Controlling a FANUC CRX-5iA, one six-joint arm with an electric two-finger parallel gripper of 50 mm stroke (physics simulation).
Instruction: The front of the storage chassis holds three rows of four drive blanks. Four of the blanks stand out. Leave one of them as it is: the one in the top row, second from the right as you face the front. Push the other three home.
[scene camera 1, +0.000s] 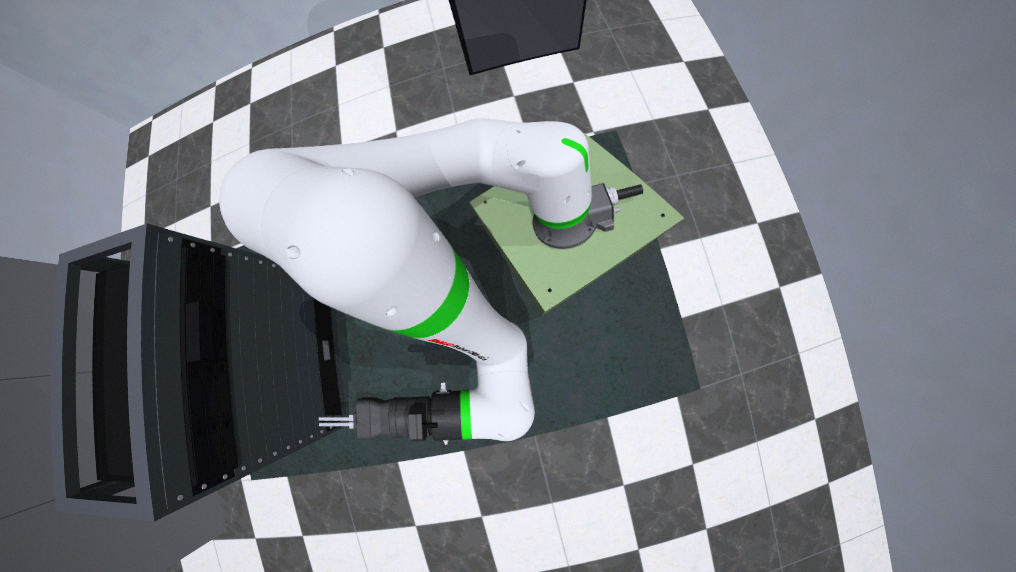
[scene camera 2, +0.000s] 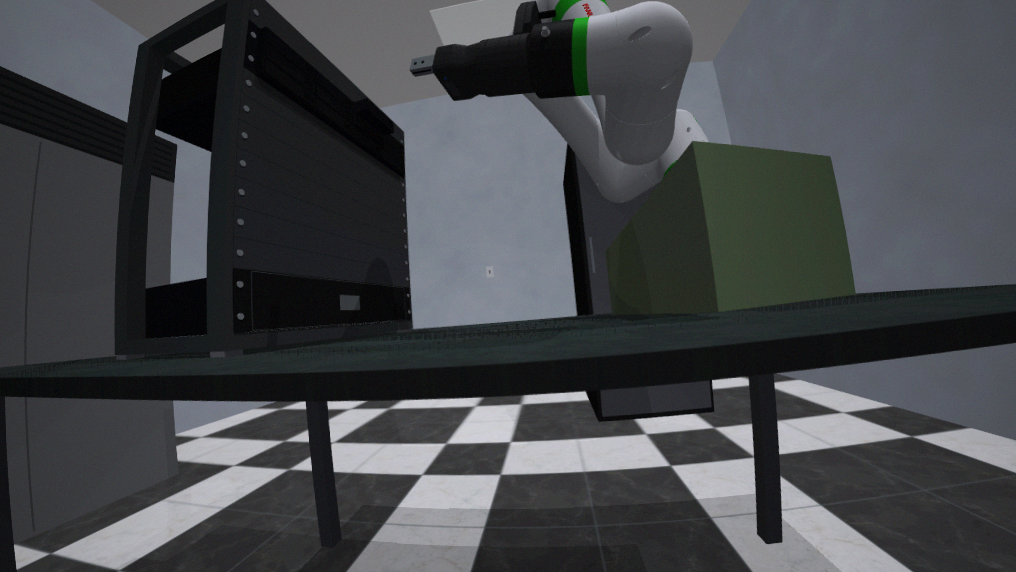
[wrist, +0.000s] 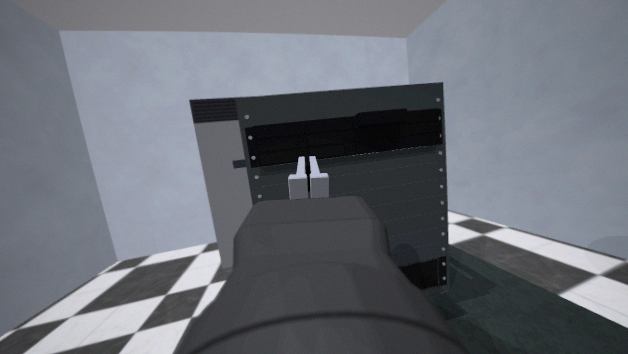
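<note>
You can see the gripper (scene camera 2: 413, 68), and there's another view of the gripper (scene camera 1: 321, 420) as well. There's also a rack (scene camera 2: 307, 221); you get the rack (scene camera 1: 209, 363) again, and the same rack (wrist: 407, 189) once more.
</note>
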